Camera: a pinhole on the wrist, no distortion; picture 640 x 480 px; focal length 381.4 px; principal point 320.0 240.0 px. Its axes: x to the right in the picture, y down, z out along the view. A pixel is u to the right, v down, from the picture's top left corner.
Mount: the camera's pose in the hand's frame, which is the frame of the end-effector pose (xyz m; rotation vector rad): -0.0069 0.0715 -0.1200 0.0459 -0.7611 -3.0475
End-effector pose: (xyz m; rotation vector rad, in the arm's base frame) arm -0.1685 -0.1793 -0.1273 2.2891 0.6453 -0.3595
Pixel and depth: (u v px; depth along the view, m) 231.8 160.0 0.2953
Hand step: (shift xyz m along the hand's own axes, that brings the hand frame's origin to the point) 0.0534 0.2655 0.1133
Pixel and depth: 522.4 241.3 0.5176
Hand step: -0.2962 0.3113 0.3297
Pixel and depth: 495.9 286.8 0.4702
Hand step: -0.2374 0.2400 0.3158
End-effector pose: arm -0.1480 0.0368 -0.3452 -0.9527 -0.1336 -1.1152
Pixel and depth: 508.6 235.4 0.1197
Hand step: -0.0695 0.1286 -0.0168
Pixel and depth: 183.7 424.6 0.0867
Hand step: 0.0213 0.0754 -0.0229
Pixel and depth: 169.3 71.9 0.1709
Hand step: 0.0563 0.2188 -0.0027
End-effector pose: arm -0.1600 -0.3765 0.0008 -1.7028 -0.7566 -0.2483
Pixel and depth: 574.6 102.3 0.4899
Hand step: -0.3465 0.4555 0.2198
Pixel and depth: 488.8 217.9 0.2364
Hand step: -0.1181 0.1940 0.0791
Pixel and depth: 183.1 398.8 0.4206
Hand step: 0.1309 0.1157 0.3376
